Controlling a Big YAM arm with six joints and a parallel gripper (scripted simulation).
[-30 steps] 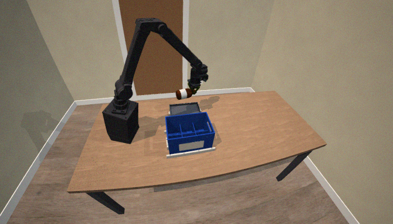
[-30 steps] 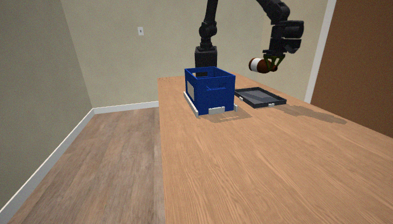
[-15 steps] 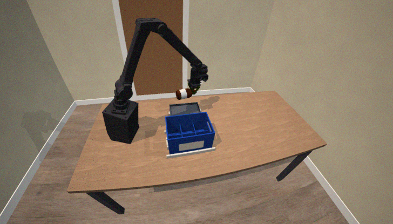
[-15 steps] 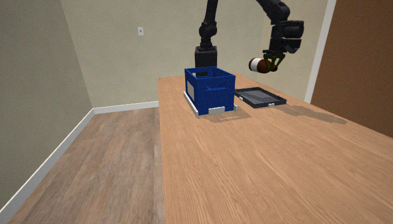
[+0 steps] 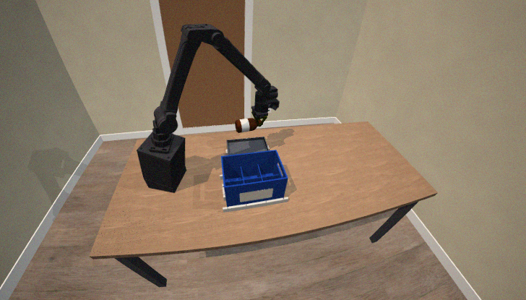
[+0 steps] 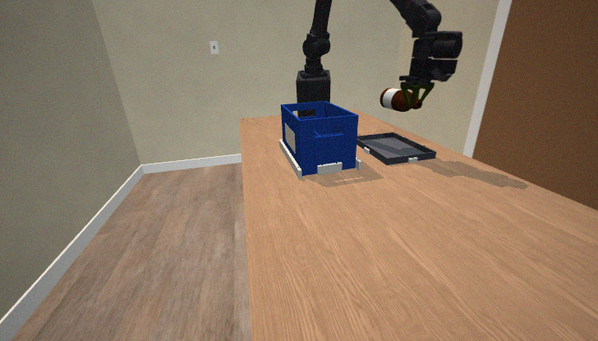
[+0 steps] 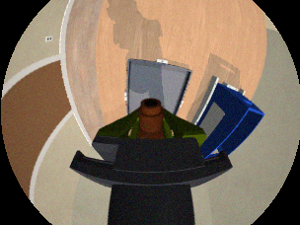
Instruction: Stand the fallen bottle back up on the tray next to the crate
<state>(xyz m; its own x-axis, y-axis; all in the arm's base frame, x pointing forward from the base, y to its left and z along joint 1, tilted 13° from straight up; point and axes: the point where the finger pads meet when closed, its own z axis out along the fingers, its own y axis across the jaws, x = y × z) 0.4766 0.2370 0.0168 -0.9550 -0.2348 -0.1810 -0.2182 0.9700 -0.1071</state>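
My hand is 50 mm past the brown bottle and 10 mm to the left of it. Round my hand: dark grey tray: 70 mm behind, 30 mm to the right, 170 mm below; then blue crate: 60 mm behind, 330 mm to the right, 100 mm below.
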